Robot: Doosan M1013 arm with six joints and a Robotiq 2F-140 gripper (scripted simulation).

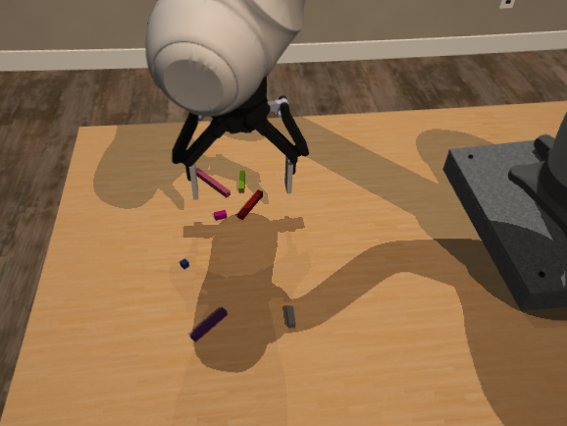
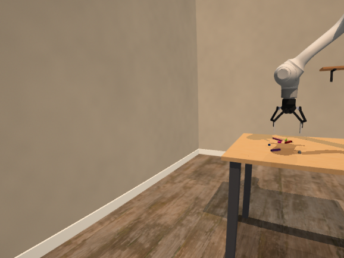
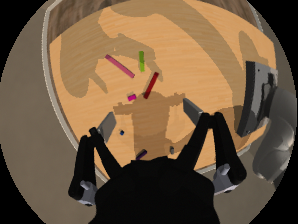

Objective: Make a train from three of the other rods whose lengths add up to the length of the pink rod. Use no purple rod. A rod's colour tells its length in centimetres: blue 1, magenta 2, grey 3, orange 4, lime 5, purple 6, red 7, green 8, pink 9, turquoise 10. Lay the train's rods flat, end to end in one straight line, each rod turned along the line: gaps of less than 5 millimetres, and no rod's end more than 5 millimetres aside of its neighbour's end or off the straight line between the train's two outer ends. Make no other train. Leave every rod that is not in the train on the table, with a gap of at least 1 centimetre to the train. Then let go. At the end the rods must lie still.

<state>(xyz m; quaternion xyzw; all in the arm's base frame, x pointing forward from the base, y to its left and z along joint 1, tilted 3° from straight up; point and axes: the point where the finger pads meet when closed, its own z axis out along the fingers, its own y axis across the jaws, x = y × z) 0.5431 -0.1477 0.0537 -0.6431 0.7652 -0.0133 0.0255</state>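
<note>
Right now my hand is 110 mm short of the blue rod, 70 mm to the right of it and 80 mm above it. Round my hand: lime rod: 20 mm behind, 100 mm to the right, 80 mm below; magenta rod: 40 mm ahead, 20 mm to the right, 80 mm below; red rod: 20 mm behind, 30 mm to the right, 80 mm below.
</note>
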